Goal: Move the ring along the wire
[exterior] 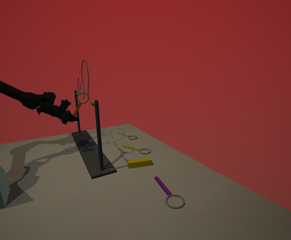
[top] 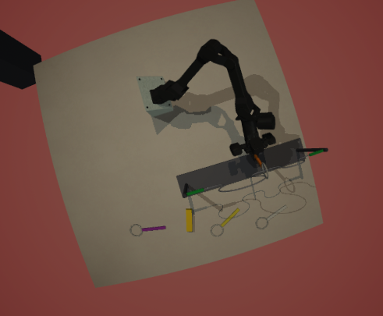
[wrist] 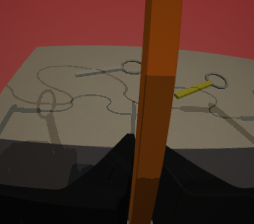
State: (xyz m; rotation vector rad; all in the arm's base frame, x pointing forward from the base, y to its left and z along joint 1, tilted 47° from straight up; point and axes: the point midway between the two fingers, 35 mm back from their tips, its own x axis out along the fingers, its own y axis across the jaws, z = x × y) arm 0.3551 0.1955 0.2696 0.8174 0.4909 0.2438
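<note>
Right now the orange-handled ring is 80 mm above my gripper tip and 10 mm ahead of it. The rest, counted from my gripper tip: yellow-handled ring 280 mm ahead, 190 mm to the right, 170 mm below; then grey-handled ring 320 mm ahead, 170 mm below, 40 mm to the left; then yellow block 350 mm to the right, 210 mm ahead, 160 mm below.
</note>
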